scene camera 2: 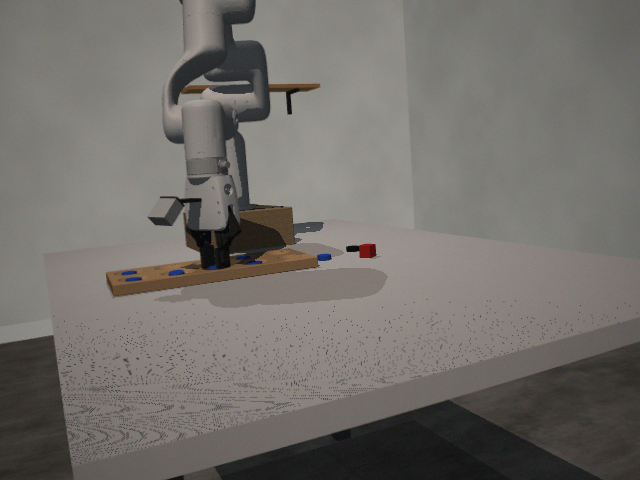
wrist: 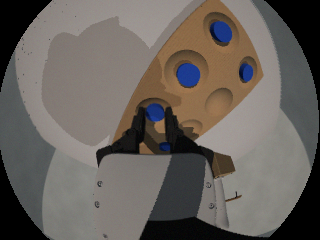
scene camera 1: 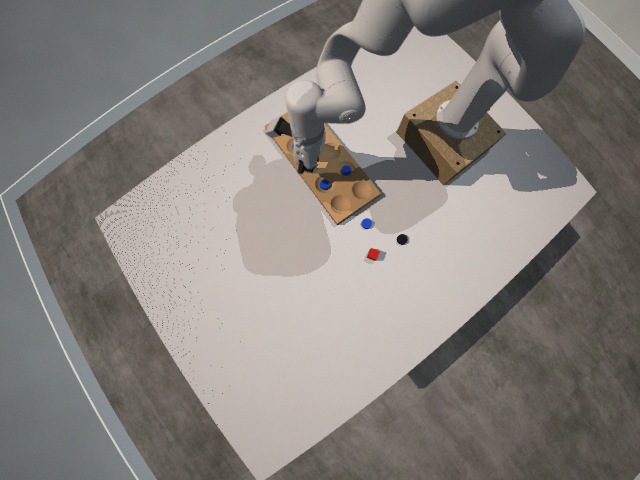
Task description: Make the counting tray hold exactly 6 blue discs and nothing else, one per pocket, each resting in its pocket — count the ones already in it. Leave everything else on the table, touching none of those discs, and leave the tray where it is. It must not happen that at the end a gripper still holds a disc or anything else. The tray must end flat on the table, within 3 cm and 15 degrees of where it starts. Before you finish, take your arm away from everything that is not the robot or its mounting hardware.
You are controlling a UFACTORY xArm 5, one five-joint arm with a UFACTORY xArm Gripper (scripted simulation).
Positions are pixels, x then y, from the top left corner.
Labels:
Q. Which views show the wooden counting tray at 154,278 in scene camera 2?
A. Scene camera 2, the wrist view and scene camera 1: all of them.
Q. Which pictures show my gripper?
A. Scene camera 2, the wrist view and scene camera 1: all of them.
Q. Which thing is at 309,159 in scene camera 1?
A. My gripper.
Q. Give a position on a wooden counting tray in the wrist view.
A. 198,108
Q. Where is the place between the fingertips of my gripper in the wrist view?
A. At 155,114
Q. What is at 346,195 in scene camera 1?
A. A wooden counting tray.

